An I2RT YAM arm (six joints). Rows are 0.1 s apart.
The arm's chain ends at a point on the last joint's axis. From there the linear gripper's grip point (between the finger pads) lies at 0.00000 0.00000 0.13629 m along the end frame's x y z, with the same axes.
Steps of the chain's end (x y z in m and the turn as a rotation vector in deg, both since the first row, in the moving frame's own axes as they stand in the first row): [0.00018, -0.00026, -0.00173, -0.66, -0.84, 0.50]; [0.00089, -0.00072, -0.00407, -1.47, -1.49, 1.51]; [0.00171, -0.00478, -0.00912, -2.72, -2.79, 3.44]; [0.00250, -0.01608, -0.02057, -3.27, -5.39, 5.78]
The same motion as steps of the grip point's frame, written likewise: [-0.00182, 0.00130, -0.00175, -0.66, -0.84, 0.50]; [-0.00270, 0.00273, -0.00416, -1.47, -1.49, 1.51]; [-0.00511, 0.00148, -0.00943, -2.72, -2.79, 3.44]; [-0.01067, -0.00898, -0.02139, -3.27, -5.39, 5.78]
